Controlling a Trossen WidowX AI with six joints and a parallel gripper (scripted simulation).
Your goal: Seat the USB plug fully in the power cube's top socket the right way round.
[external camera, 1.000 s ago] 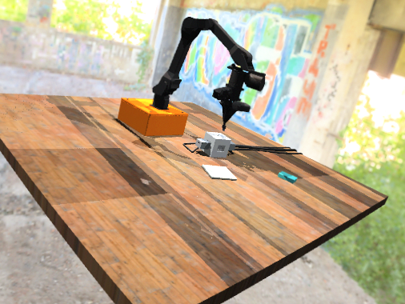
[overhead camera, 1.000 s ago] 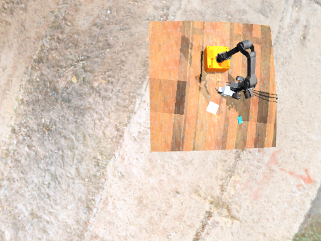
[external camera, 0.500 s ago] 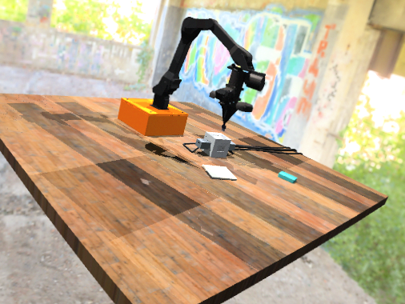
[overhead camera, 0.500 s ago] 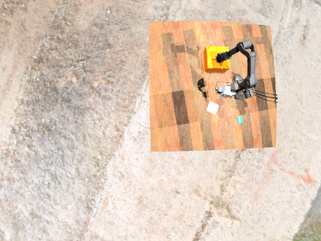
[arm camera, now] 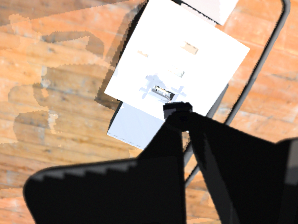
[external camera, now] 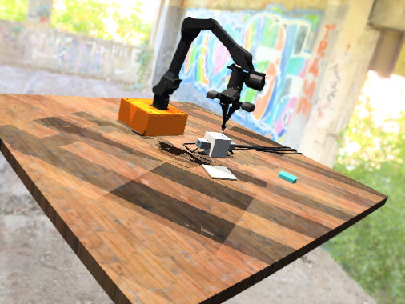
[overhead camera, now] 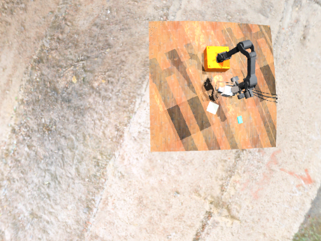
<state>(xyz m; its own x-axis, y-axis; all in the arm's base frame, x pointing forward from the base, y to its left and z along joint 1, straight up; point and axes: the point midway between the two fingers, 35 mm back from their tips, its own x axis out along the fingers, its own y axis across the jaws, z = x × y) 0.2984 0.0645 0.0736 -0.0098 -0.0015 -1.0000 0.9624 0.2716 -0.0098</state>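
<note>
My gripper tip is now 1 cm above the usb plug. Round my gripper tip: flat white card (14 cm ahead, 16 cm to the right, 13 cm below); small teal block (28 cm ahead, 10 cm to the left, 13 cm below).
</note>
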